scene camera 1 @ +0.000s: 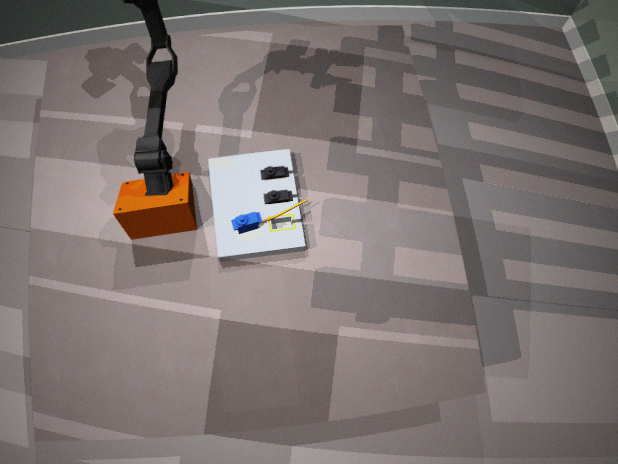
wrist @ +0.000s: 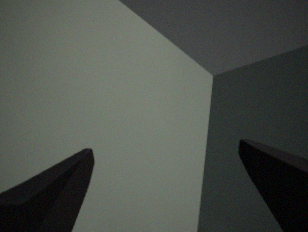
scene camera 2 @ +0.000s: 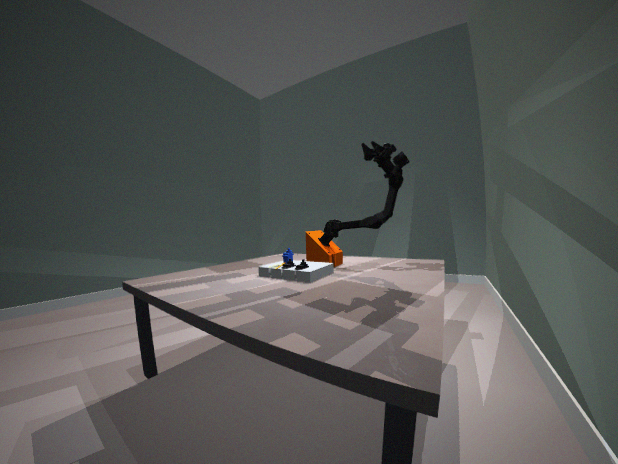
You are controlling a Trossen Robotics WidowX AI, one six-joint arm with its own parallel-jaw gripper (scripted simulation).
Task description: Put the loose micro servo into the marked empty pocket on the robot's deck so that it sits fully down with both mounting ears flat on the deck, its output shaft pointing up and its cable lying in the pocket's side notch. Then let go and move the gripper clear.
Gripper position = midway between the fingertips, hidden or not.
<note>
My gripper [wrist: 166, 150] is open and holds nothing. Also in view: a white deck [scene camera 1: 236, 186].
</note>
